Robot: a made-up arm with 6 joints. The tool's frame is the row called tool. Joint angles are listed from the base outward.
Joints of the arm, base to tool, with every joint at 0 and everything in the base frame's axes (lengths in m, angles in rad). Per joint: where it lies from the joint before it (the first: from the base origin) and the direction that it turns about. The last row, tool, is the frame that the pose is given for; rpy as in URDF.
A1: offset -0.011 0.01 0.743 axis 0 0 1
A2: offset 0.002 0.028 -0.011 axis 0 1 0
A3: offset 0.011 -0.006 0.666 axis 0 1 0
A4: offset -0.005 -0.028 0.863 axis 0 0 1
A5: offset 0.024 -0.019 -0.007 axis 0 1 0
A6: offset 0.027 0.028 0.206 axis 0 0 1
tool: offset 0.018 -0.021 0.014 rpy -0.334 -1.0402 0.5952
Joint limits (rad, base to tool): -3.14..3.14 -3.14..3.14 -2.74..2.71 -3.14..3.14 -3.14..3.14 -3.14..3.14
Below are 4 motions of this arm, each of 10 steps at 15 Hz.
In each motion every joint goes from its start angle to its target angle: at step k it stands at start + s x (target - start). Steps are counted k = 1, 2, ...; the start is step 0. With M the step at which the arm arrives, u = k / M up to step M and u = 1 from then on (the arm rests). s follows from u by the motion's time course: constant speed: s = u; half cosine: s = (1 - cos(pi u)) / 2; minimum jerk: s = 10 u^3 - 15 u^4 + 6 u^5.
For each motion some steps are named. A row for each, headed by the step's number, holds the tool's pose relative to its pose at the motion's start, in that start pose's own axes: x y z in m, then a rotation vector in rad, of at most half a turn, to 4 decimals.
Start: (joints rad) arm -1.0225 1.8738 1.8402 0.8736 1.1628 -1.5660
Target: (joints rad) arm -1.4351 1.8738 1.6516 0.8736 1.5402 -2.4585
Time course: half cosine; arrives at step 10
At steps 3, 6, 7, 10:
3: -0.0436 0.0200 0.0168 -0.2434 -0.0318 -0.0157
6: -0.1489 0.0614 0.0273 -0.7637 -0.1609 -0.1058
7: -0.1835 0.0727 0.0227 -0.9201 -0.2164 -0.1504
10: -0.2352 0.0872 0.0084 -1.1444 -0.3107 -0.2315

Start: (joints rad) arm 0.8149 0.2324 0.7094 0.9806 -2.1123 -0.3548
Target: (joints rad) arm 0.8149 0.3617 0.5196 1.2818 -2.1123 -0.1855
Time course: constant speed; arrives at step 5
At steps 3, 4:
3: -0.0174 -0.0366 -0.0354 0.1111 -0.0231 -0.1342
4: -0.0248 -0.0488 -0.0467 0.1481 -0.0335 -0.1789

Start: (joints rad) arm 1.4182 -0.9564 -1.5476 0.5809 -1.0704 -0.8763
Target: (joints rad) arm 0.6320 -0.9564 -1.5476 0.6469 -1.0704 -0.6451
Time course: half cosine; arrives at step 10
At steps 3, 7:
3: -0.0654 0.1511 0.0001 0.1974 0.0591 0.0557
7: -0.2752 0.5464 0.1391 0.7661 0.2248 0.1911

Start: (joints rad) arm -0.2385 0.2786 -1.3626 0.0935 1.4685 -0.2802
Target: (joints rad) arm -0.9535 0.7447 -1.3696 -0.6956 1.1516 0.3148
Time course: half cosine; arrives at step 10
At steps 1, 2, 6, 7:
1: 0.0140 -0.0003 -0.0037 0.0109 0.0043 -0.0237
2: 0.0531 -0.0032 -0.0156 0.0401 0.0135 -0.0942
6: 0.2629 -0.1199 -0.1371 0.1282 -0.0704 -0.6875
7: 0.2843 -0.1665 -0.1673 0.1042 -0.1255 -0.8333

